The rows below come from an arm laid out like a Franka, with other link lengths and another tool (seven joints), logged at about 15 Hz.
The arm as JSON. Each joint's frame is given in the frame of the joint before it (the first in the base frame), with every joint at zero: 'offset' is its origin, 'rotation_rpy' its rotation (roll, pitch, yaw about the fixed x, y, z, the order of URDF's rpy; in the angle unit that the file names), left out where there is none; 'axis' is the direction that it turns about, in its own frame. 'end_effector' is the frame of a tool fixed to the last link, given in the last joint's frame.
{
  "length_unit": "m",
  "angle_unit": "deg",
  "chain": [
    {
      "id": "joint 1",
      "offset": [
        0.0,
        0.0,
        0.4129
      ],
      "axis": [
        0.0,
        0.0,
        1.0
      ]
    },
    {
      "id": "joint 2",
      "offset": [
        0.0,
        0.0,
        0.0
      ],
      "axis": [
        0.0,
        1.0,
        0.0
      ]
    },
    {
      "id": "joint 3",
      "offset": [
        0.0,
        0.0,
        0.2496
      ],
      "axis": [
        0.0,
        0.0,
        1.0
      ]
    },
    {
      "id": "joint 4",
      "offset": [
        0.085,
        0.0,
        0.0
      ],
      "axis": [
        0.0,
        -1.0,
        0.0
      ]
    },
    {
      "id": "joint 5",
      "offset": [
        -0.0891,
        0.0,
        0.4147
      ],
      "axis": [
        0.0,
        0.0,
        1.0
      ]
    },
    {
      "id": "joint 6",
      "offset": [
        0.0,
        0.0,
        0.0
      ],
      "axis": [
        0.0,
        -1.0,
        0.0
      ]
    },
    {
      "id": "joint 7",
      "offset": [
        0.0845,
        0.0,
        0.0
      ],
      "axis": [
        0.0,
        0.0,
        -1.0
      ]
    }
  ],
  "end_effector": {
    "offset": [
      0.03,
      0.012,
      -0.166
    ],
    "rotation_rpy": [
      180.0,
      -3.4,
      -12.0
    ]
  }
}
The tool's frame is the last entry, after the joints.
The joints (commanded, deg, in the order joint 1, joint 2, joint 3, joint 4, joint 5, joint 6, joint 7), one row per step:
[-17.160, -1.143, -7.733, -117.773, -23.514, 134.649, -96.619]
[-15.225, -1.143, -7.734, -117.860, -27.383, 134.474, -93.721]
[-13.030, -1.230, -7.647, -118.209, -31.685, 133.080, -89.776]
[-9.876, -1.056, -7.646, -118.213, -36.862, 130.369, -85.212]
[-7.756, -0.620, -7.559, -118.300, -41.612, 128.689, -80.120]
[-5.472, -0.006, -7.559, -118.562, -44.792, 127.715, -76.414]
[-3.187, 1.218, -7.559, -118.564, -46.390, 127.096, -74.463]
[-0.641, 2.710, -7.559, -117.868, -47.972, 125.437, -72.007]
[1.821, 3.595, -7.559, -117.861, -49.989, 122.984, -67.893]
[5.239, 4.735, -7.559, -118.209, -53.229, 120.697, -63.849]
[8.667, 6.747, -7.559, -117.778, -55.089, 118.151, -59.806]
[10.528, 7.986, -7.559, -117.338, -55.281, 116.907, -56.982]
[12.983, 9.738, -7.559, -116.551, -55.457, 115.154, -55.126]
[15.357, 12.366, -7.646, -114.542, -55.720, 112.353, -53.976]
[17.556, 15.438, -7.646, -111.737, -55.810, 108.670, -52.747]
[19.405, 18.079, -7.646, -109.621, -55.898, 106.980, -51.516]
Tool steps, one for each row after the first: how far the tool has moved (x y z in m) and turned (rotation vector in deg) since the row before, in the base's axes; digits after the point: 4 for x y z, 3 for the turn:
[0.0072, 0.0146, -0.0008, -2.554, 0.433, 1.023]
[0.0045, 0.0175, -0.0040, -2.591, 1.120, 0.168]
[0.0052, 0.0227, -0.0047, -3.521, 1.753, 0.262]
[0.0043, 0.0143, -0.0058, -3.338, 0.296, -0.744]
[0.0049, 0.0179, -0.0084, -2.212, 0.134, 0.241]
[0.0052, 0.0202, -0.0124, -1.127, 0.789, 1.154]
[0.0058, 0.0207, -0.0099, -1.500, 0.704, 0.400]
[0.0008, 0.0184, -0.0097, -1.963, 0.124, -1.184]
[0.0005, 0.0262, -0.0135, -3.154, 0.400, 0.692]
[0.0011, 0.0272, -0.0161, -2.443, 0.177, -0.052]
[0.0010, 0.0163, -0.0091, -0.626, -0.625, -0.756]
[0.0001, 0.0209, -0.0112, -1.141, 0.443, 0.166]
[0.0020, 0.0171, -0.0099, -2.058, 1.013, -0.133]
[0.0028, 0.0153, -0.0081, -2.511, 0.878, -0.903]
[0.0032, 0.0163, -0.0097, -1.407, 0.145, 0.121]

